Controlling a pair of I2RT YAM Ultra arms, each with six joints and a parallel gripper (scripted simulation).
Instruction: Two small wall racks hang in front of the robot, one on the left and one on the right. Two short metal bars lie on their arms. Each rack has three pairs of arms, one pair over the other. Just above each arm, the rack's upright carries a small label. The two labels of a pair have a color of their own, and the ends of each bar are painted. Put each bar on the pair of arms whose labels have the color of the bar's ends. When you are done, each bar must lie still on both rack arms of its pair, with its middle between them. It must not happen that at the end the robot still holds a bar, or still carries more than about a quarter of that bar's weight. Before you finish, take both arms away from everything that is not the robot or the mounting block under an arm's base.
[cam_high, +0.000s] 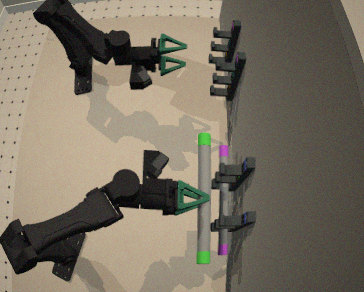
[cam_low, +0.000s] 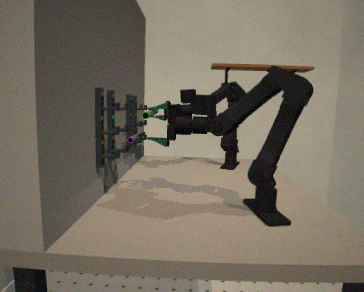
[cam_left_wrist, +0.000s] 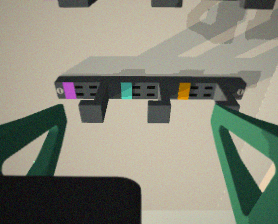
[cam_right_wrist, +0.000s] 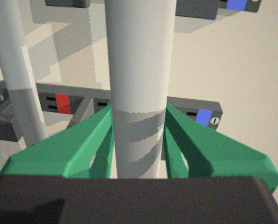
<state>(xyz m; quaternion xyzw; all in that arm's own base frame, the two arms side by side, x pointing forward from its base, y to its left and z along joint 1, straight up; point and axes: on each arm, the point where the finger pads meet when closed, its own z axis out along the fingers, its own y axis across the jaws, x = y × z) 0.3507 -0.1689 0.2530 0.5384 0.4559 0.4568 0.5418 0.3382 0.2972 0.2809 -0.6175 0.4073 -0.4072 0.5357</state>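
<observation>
The magenta-ended bar is 11 cm below my right hand, 6 cm ahead of it and 1 cm to the left of it. Also, from my right hand: green-ended bar: right at my right hand; dark wall: 20 cm to the left, 17 cm ahead, 14 cm above.
</observation>
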